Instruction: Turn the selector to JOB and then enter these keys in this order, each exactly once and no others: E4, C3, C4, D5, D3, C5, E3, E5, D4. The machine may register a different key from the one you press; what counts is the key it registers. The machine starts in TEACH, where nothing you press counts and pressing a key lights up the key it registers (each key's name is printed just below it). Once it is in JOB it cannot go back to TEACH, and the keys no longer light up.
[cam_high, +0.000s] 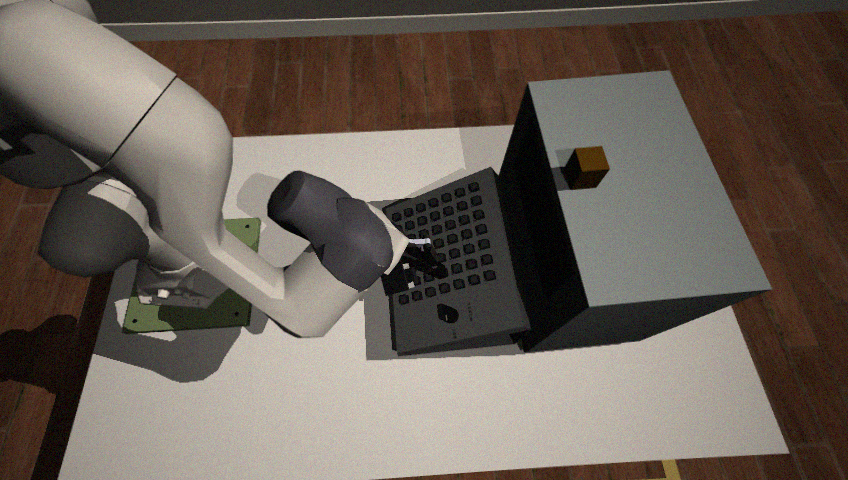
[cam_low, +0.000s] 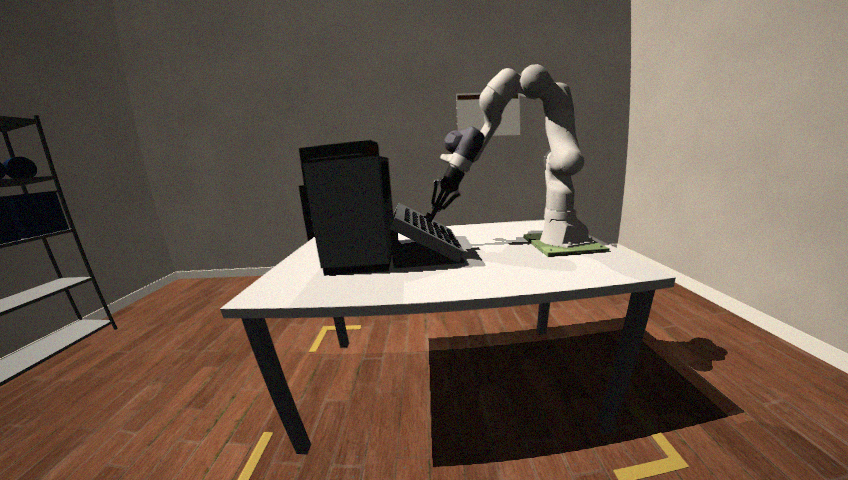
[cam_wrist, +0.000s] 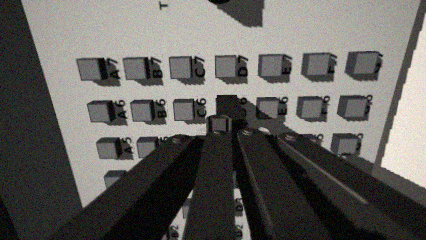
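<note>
Right now the key C5 is 50 mm ahead of my hand, 30 mm to the left of it and 10 mm below it. From my hand the other things lie so: c6 key 50 mm ahead, 10 mm below; then sloped keypad 40 mm ahead, 20 mm to the left, 70 mm below; then selector knob 20 mm ahead, 100 mm to the right, 20 mm below.
</note>
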